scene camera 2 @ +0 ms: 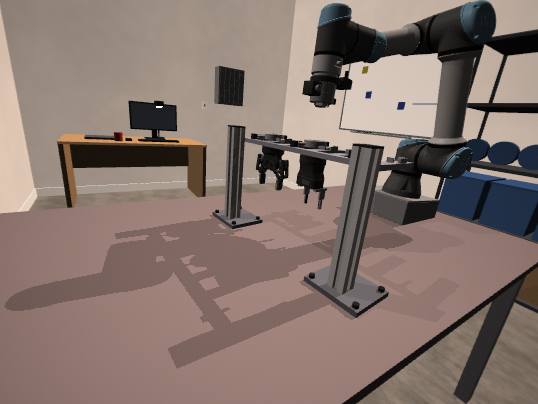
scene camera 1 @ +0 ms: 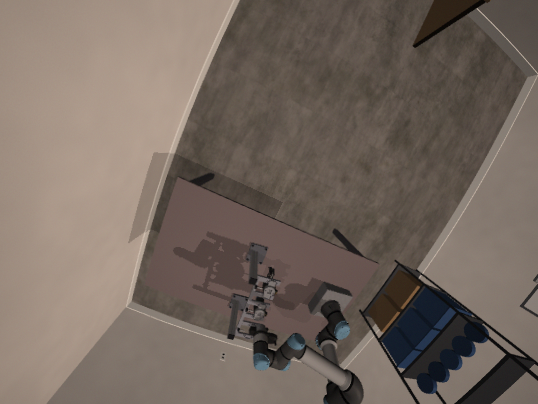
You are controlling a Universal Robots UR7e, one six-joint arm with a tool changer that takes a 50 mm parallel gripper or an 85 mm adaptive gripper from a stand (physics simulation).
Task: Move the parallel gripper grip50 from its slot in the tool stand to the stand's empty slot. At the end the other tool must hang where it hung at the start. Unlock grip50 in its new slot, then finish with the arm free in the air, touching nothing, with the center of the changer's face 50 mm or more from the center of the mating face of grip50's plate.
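Pixels of known places: hand at its tool point: [scene camera 2: 321, 103]; arm's base at its link origin: [scene camera 2: 400, 193] [scene camera 1: 329, 307].
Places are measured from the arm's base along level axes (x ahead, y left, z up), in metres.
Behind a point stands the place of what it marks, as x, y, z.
The tool stand [scene camera 1: 254, 266] @(0.714, -0.168, 0.100) [scene camera 2: 235, 172] @(0.720, -0.132, 0.083) has two posts and a rail. The parallel gripper grip50 [scene camera 1: 259, 314] @(0.565, 0.074, 0.200) [scene camera 2: 311, 172] @(0.590, 0.084, 0.126) hangs upright in its middle slot, its plate on the rail. Its two fingers [scene camera 2: 313, 201] point down and stand apart with nothing between them. The adaptive gripper [scene camera 2: 272, 165] hangs in the slot beside the far post. The slot beside the near post, at the robot's side of the rail, holds no tool. The arm's changer [scene camera 2: 322, 102] @(0.588, 0.085, 0.307) carries no tool and hangs well above the rail, roughly over grip50, with a visible gap. Lock details are too small to tell.
The robot base [scene camera 1: 330, 302] @(0.044, -0.060, 0.020) [scene camera 2: 404, 207] @(0.117, 0.098, -0.018) stands on the table [scene camera 1: 200, 215] @(1.151, -0.246, -0.089) [scene camera 2: 75, 340] @(1.129, 0.220, -0.090) beside the stand. The arm reaches high over the rail. A shelf rack with blue bins [scene camera 1: 425, 320] [scene camera 2: 460, 195] stands beyond the base. A desk [scene camera 2: 135, 140] with a monitor is at the back.
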